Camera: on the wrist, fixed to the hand. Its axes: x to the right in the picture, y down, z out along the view.
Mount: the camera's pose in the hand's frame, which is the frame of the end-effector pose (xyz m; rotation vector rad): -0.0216 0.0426 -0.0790 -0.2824 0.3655 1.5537
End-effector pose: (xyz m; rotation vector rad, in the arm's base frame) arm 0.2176 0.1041 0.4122 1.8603 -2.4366 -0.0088
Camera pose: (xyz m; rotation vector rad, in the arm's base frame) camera 0.1873 0.1395 0.4919 -0.3790 -2.6404 0.0637
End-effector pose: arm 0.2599 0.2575 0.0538 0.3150 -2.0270 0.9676
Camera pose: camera 0.2969 0.3412 0.0419 -1.6817 -1.7752 1.3588
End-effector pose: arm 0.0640 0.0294 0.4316 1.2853 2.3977 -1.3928
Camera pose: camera 0.1326 0.0851 0.4584 2.4327 0.8427 -0.3140
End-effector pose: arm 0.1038 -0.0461 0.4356 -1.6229 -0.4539 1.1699
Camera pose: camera 0.1510 -0.1200 0.4068 2.2816 -1.1139 -1.7256
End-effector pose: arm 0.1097 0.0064 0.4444 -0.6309 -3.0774 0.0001
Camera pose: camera 0.1463 0.0371 0.5234 -2.3727 -1.5521 -0.4532
